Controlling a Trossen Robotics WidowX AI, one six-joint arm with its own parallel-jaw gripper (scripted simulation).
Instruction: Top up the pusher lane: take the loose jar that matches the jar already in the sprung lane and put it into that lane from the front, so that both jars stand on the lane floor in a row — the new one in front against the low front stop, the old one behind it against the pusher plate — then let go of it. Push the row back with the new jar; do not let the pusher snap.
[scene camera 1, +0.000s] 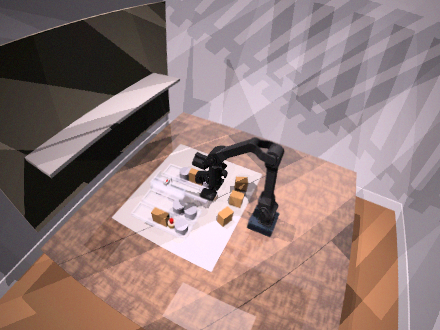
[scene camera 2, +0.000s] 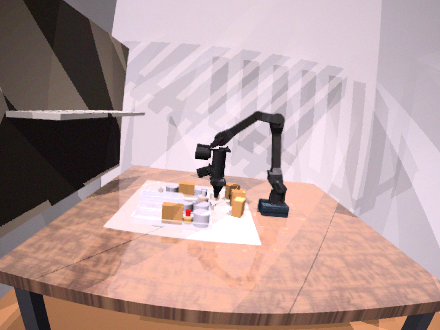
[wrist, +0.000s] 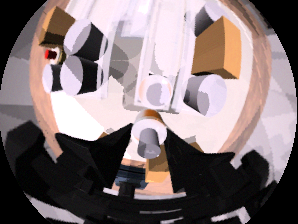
Scene:
The same spot on a shelf: (scene camera 1: 52, 156) is (scene camera 2: 50, 112).

